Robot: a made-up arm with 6 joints.
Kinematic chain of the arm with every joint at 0, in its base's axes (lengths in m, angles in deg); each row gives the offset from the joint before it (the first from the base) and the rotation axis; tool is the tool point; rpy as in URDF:
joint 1: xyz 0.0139 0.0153 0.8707 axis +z
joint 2: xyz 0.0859 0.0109 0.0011 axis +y
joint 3: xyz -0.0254 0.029 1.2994 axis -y
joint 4: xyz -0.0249 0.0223 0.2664 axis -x
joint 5: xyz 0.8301 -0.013 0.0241 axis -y
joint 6: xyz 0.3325 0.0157 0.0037 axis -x
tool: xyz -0.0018 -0.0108 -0.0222 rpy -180 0 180
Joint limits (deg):
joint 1: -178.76..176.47
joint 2: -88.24..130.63
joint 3: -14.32..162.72
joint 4: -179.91..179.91
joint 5: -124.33..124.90
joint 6: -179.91..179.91
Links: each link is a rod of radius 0.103 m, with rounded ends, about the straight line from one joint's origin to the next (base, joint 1, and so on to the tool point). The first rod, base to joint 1, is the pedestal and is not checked.
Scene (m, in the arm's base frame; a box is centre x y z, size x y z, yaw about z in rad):
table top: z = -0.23
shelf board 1: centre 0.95 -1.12 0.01 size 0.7 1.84 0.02 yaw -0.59
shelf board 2: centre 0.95 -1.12 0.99 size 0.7 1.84 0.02 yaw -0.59
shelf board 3: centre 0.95 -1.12 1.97 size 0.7 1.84 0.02 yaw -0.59
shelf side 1: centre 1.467 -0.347 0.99 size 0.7 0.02 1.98 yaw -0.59
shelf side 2: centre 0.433 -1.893 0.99 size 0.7 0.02 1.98 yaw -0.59
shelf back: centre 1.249 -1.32 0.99 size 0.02 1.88 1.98 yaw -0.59
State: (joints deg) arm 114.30 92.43 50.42 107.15 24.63 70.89
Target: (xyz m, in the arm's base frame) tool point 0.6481 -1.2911 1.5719
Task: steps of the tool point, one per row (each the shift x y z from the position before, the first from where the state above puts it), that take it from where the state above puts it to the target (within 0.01 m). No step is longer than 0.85 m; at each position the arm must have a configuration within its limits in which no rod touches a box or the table.
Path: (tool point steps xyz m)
1: 0.1898 0.1864 0.7674
2: 0.2840 -0.1267 0.7249
3: 0.2610 -0.4007 0.5513
4: 0.1539 -0.5536 0.3007
5: 0.0268 -0.5580 0.0456
6: -0.0622 -0.4466 -0.1523
7: -0.0972 -0.4440 -0.1308
8: 0.0993 -0.3988 -0.2224
9: 0.2469 -0.2670 -0.2838
10: 0.3154 -0.0910 -0.3093
11: 0.0887 -0.1219 -0.0131
12: 0.1341 -0.0952 0.0056
13: 0.1752 -0.0496 0.0075

